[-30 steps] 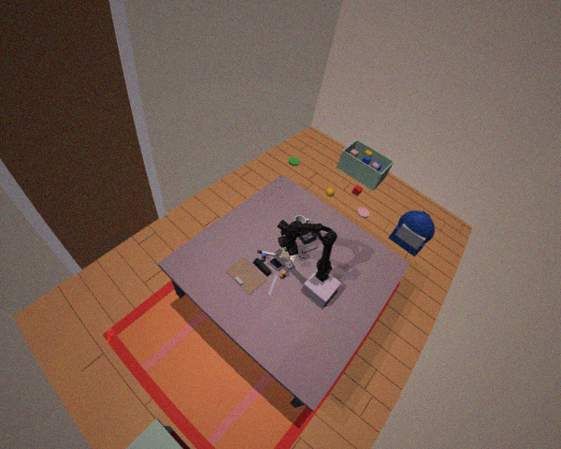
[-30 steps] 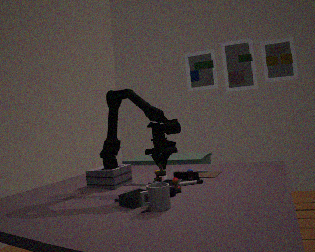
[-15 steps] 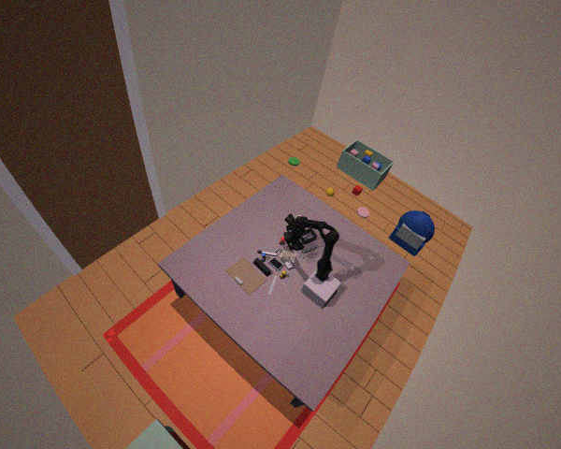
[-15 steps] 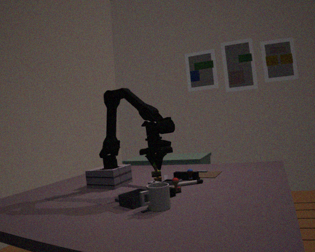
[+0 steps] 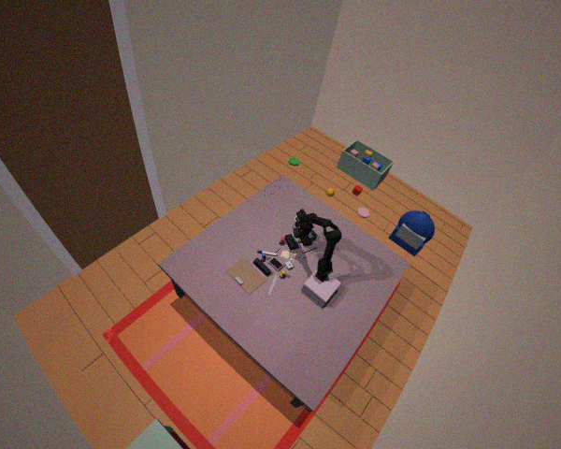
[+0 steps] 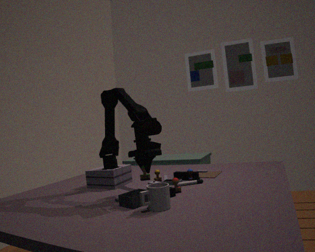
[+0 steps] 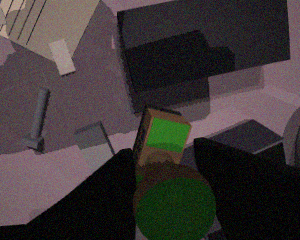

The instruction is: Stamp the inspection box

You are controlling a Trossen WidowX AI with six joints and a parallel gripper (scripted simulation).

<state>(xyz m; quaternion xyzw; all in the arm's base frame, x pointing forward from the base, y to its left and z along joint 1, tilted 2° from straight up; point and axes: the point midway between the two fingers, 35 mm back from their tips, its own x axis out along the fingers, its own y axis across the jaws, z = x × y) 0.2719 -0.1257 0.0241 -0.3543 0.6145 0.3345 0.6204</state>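
My gripper tip is 100 mm to the right of the card, 100 mm above it and 10 mm short of it. Also, from my gripper tip: red-knobbed stamp: 110 mm ahead, 80 mm below, 60 mm to the left; then white mug: 160 mm to the right, 110 mm ahead, 60 mm below; then green-knobbed PASS stamp: 10 mm to the right, 10 mm below, 10 mm behind.
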